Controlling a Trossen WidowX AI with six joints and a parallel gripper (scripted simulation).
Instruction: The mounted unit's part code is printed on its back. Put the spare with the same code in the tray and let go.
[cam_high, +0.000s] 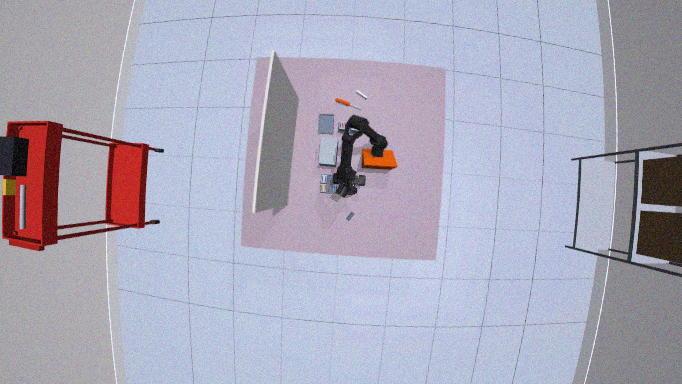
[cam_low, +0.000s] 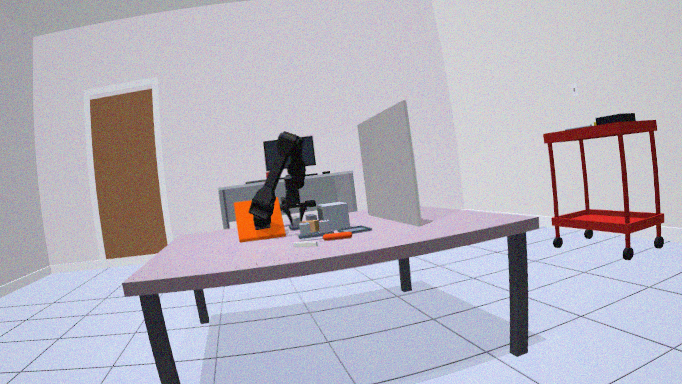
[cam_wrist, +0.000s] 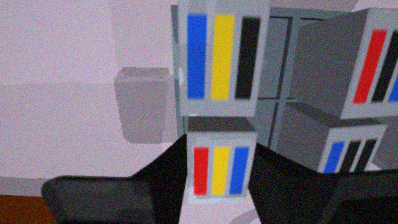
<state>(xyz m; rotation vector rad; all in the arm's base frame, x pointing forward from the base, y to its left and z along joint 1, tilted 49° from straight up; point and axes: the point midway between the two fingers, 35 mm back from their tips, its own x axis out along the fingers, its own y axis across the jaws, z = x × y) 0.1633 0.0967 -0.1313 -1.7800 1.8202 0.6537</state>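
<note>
My gripper tip is now 160 mm short of the flat tray, 360 mm to the left of it and 10 mm above it. Also, from my gripper tip: small dark piece 20 mm behind, 230 mm to the left, 20 mm below; small brown block 20 mm ahead, 220 mm to the right, 10 mm above; grey mounted unit 130 mm ahead, 160 mm to the right, 30 mm above.
</note>
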